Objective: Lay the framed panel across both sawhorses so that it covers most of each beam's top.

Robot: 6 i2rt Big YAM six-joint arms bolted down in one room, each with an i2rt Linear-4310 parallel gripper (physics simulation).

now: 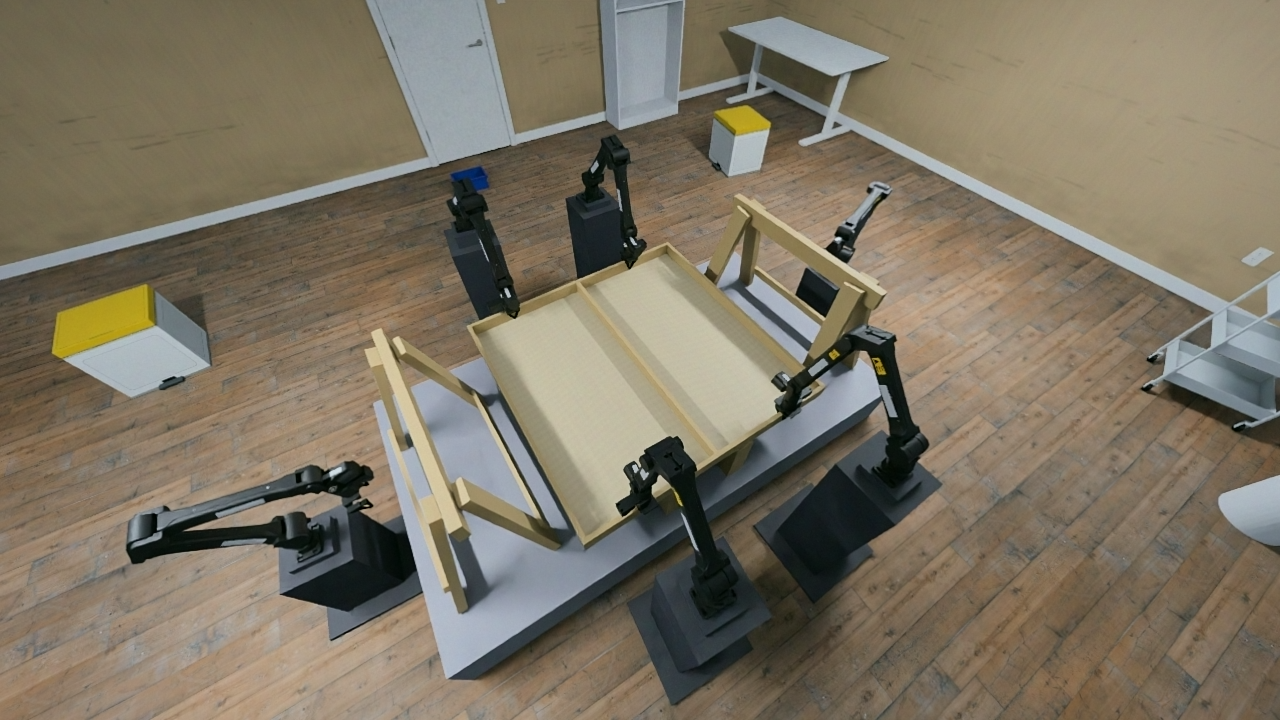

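The framed panel (572, 385), a pale tray-like board with raised edges and a middle rib, lies between the two sawhorses, apart from both beam tops. The left sawhorse (418, 429) and right sawhorse (796, 239) stand on a grey platform (546, 608). Two back grippers (511, 310) (631, 259) are at the panel's back edge. The front-middle gripper (630, 501) and front-right gripper (782, 400) are at its front edge. Their finger openings are too small to tell. The left arm's gripper (361, 501) is beside the left sawhorse. The back-right arm's gripper cannot be made out.
A wooden piece (739, 456) shows below the panel's front edge. Dark pedestals (340, 559) (702, 617) (836, 514) stand around the platform. Two yellow-topped white bins (134, 344) (740, 143), a blue bin (470, 178), a white table (805, 44) and a white cart (1221, 376) stand farther off.
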